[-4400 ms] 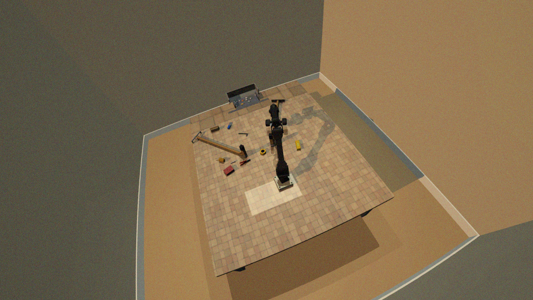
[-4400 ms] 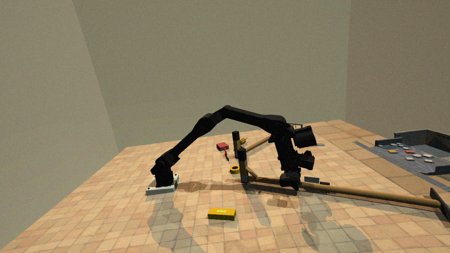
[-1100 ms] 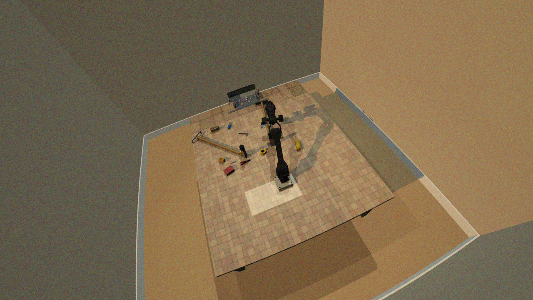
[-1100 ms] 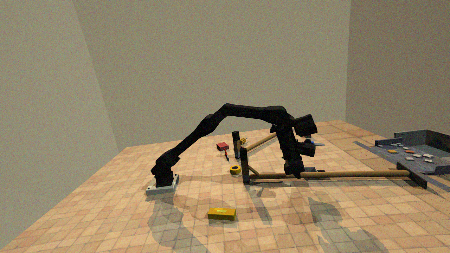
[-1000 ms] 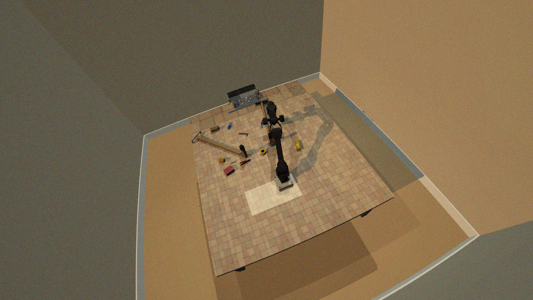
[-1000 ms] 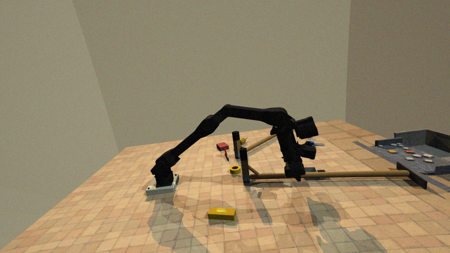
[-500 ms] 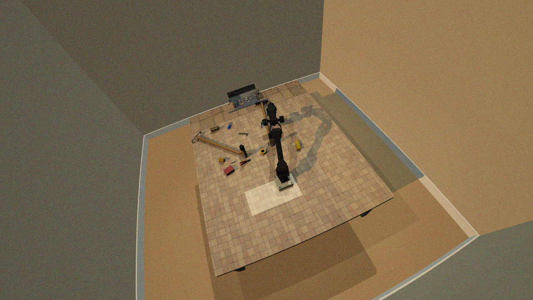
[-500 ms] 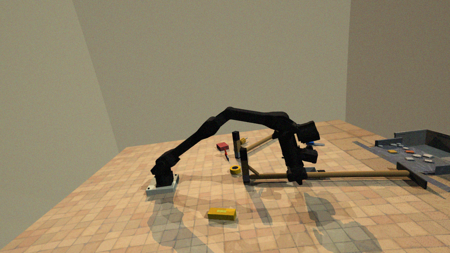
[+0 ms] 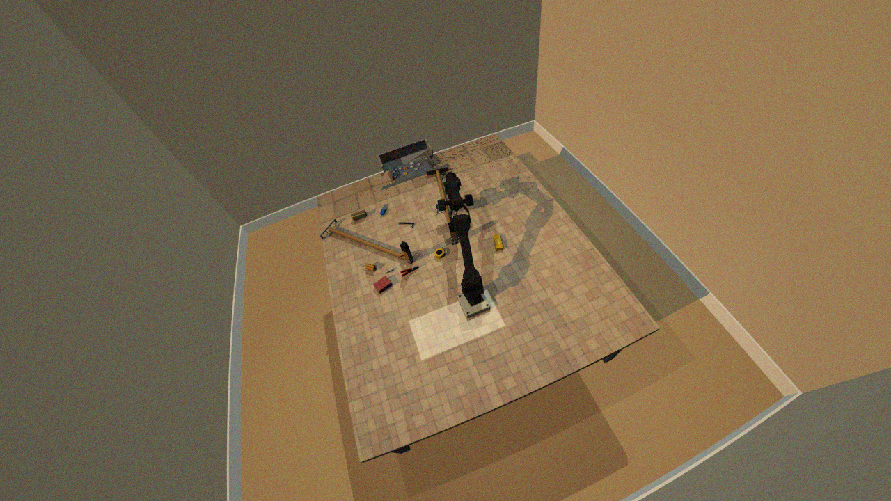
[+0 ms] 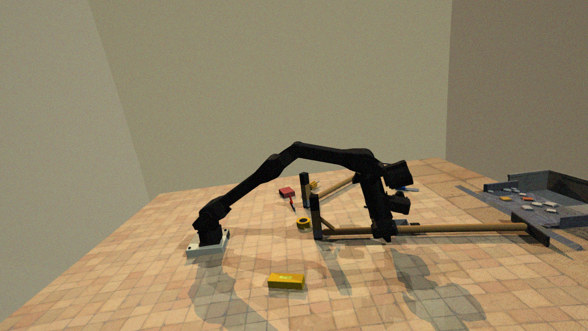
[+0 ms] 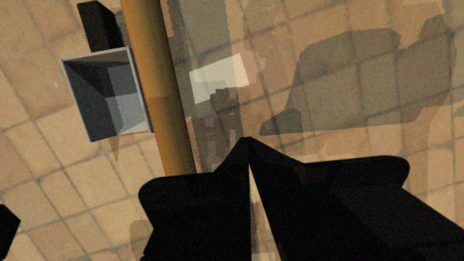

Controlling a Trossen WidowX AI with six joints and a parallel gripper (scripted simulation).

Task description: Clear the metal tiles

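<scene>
The small grey box is 9 cm ahead of my gripper tip and 6 cm to the left of it. Round my gripper tip: yellow tape roll 22 cm behind, 21 cm to the left; then yellow block 31 cm behind, 7 cm to the right; then hex key 6 cm ahead, 27 cm to the left, 1 cm below.
</scene>
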